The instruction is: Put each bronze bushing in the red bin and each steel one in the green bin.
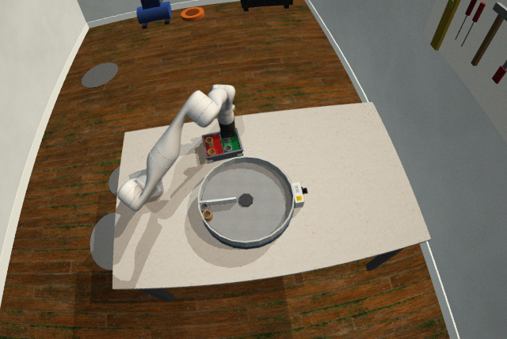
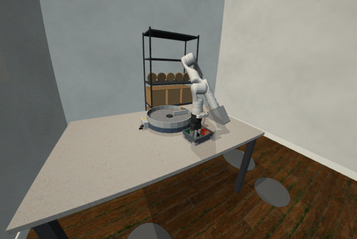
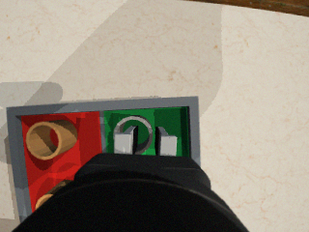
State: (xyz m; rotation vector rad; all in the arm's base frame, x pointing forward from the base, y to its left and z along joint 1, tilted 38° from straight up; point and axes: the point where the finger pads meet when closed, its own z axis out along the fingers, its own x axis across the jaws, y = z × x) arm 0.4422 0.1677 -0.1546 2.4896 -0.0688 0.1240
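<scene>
My hand is 4 cm past the bin, 4 cm to the left of it and 2 cm above it. Round my hand: grey turntable (1 cm ahead, 38 cm to the right, 1 cm above).
</scene>
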